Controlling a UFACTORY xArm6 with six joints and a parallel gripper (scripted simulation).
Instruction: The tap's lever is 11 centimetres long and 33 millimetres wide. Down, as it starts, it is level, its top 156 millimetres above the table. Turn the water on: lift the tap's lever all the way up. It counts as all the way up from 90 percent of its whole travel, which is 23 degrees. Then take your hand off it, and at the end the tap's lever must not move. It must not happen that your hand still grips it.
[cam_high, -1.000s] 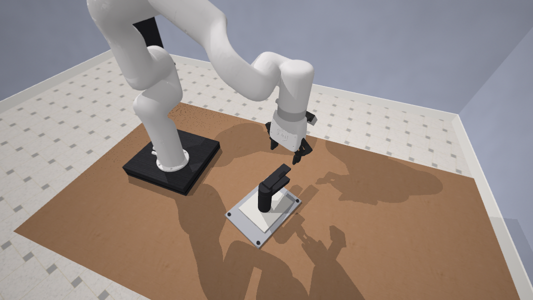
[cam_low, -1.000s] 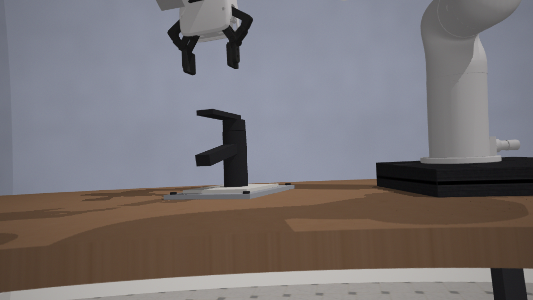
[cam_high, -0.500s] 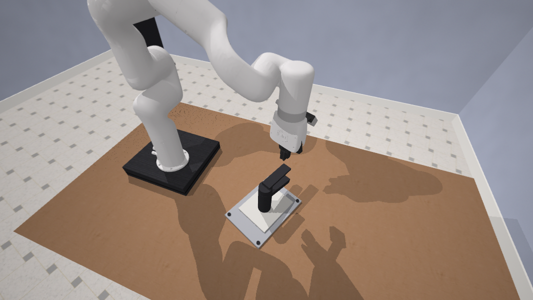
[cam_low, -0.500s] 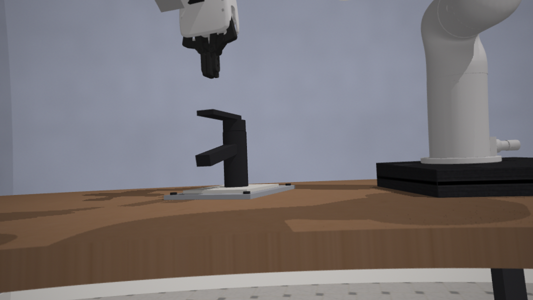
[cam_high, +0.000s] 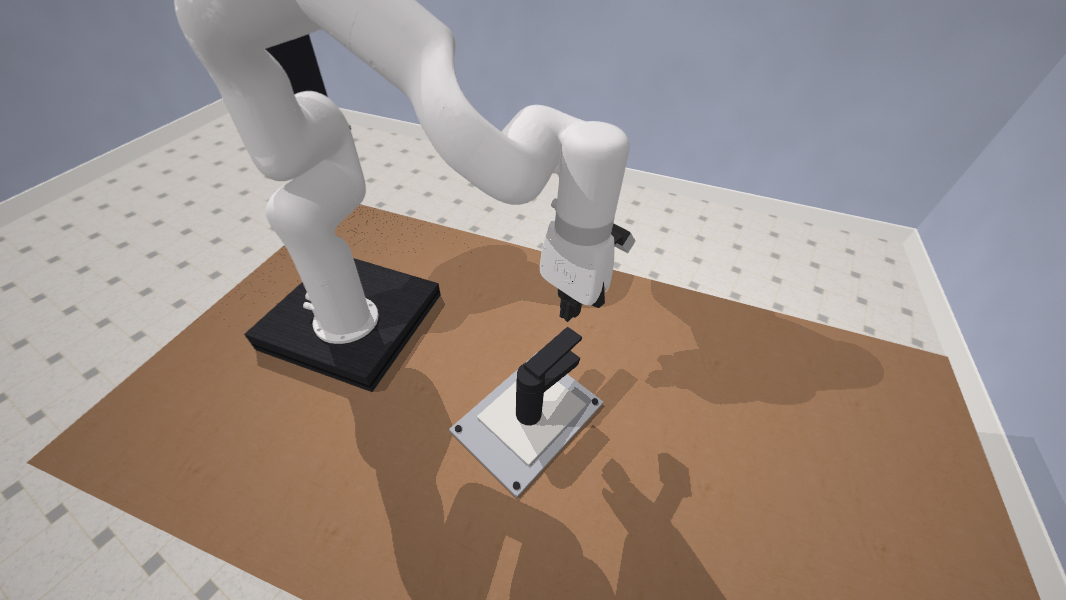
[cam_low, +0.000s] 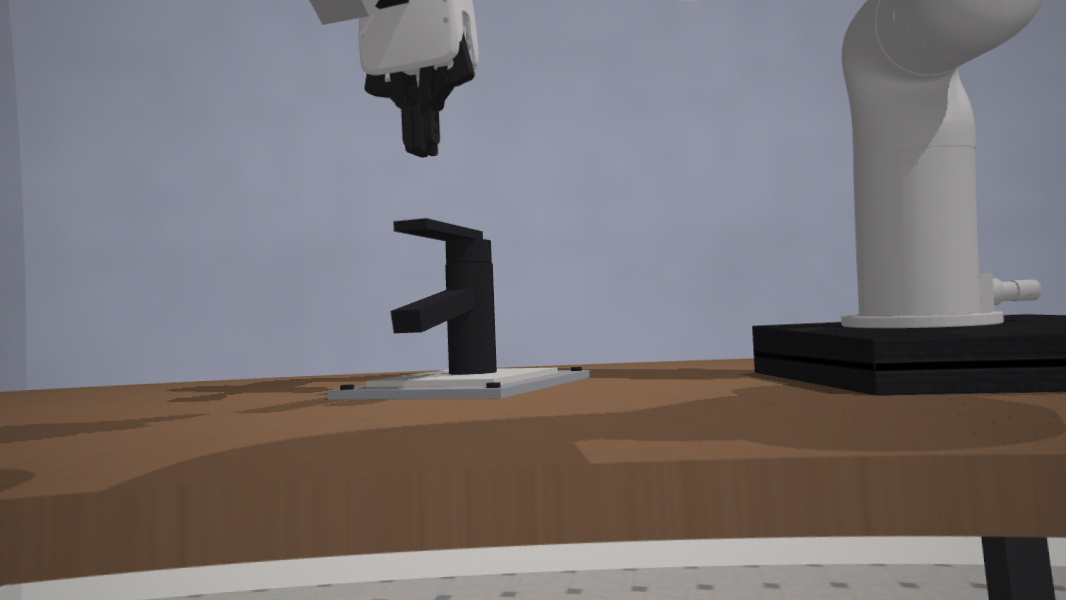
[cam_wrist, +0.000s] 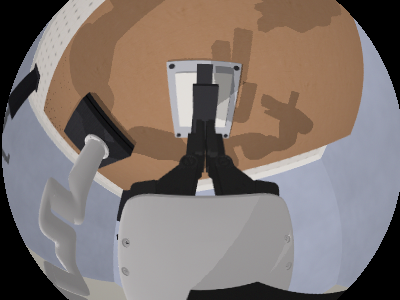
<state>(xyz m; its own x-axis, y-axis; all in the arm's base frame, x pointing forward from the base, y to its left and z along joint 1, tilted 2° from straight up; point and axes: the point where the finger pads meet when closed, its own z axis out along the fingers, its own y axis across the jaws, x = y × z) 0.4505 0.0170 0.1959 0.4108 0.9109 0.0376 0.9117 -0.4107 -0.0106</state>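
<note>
Right now my hand is 20 mm past the black tap lever, 60 mm to the left of it and 90 mm above it.
</note>
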